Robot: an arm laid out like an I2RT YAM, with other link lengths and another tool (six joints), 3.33 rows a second.
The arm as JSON. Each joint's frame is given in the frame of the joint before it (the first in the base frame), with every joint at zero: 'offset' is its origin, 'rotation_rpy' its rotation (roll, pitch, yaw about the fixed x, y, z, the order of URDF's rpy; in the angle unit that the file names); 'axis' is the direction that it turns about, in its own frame. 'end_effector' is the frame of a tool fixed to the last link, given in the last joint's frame.
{
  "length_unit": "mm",
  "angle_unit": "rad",
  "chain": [
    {
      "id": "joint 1",
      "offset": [
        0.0,
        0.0,
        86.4
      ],
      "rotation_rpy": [
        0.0,
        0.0,
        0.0
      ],
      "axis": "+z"
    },
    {
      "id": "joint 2",
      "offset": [
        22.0,
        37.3,
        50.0
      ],
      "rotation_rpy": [
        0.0,
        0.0,
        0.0
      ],
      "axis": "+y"
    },
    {
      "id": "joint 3",
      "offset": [
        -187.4,
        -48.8,
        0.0
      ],
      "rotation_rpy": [
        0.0,
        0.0,
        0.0
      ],
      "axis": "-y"
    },
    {
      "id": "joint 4",
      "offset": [
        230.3,
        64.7,
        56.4
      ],
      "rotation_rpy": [
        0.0,
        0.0,
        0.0
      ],
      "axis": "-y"
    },
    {
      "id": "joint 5",
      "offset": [
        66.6,
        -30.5,
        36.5
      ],
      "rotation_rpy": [
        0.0,
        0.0,
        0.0
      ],
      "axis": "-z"
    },
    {
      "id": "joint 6",
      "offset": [
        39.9,
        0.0,
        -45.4
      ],
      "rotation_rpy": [
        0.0,
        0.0,
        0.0
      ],
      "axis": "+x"
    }
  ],
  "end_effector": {
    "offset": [
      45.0,
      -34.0,
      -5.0
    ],
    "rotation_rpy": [
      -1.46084,
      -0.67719,
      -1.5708
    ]
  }
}
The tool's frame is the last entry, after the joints.
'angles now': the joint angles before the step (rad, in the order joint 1, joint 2, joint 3, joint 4, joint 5, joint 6). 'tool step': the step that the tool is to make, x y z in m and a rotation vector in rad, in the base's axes. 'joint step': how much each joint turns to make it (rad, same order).
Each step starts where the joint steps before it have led.
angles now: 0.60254 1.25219 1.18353 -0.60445 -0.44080 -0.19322
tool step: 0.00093 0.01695 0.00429 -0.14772 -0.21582 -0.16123
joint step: 0.15032 0.04464 0.00000 0.11712 0.39905 -0.01753
